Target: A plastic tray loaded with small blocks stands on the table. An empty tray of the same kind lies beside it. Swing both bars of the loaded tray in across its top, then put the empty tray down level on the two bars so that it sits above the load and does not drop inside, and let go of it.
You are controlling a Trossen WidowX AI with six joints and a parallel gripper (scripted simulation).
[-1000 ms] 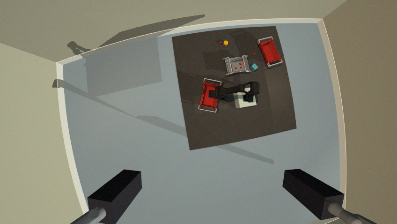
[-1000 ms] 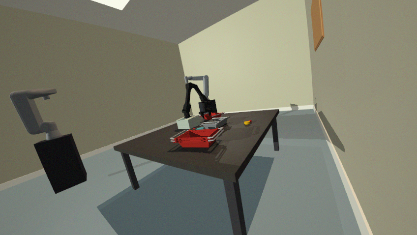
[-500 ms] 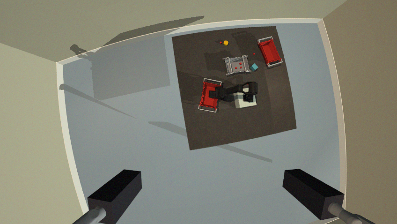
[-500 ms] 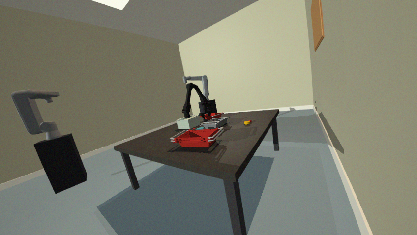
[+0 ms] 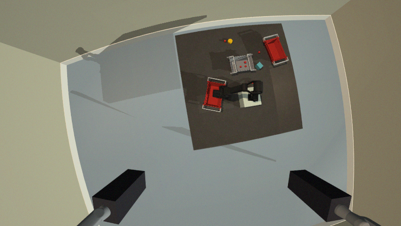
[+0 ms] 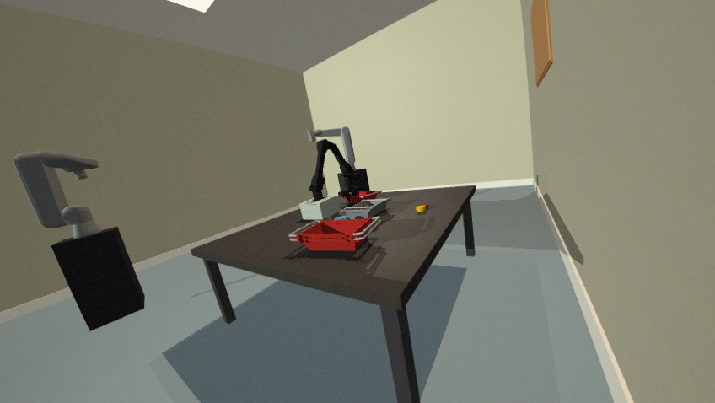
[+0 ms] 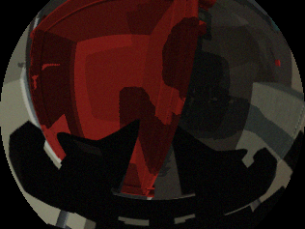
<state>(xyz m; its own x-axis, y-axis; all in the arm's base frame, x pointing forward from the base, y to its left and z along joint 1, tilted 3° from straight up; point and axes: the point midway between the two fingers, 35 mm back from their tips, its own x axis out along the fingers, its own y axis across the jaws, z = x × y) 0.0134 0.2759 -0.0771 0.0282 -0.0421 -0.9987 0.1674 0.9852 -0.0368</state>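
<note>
Right now my gripper tip is 8 cm to the right of the red tray, 3 cm below it and 1 cm short of it. From my gripper tip the other things lie so: yellow piece: 63 cm ahead, 10 cm to the right; then teal cube: 42 cm to the right, 35 cm ahead, 1 cm above.
</note>
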